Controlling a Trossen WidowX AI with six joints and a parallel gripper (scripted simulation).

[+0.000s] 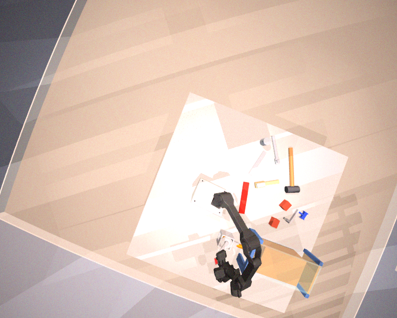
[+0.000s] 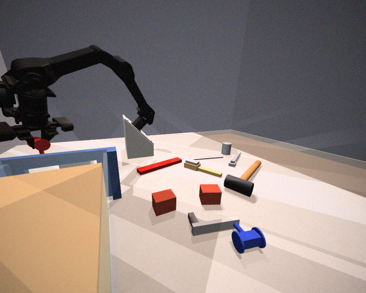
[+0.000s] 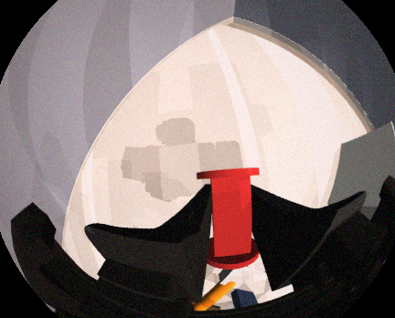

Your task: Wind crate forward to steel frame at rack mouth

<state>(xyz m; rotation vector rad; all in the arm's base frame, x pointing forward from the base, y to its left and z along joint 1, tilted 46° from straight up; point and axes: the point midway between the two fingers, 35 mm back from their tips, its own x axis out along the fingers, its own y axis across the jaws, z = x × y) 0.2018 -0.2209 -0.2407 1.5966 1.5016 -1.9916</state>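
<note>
Right now the winch handle is 5 cm to the left of my gripper tip, 3 cm below it and 2 cm ahead of it. Also, from my gripper tip: red knob: 1 cm to the left, 1 cm ahead; winch: 10 cm to the left, 10 cm below, 1 cm ahead; blue steel frame: 18 cm ahead, 13 cm to the left, 3 cm below.
</note>
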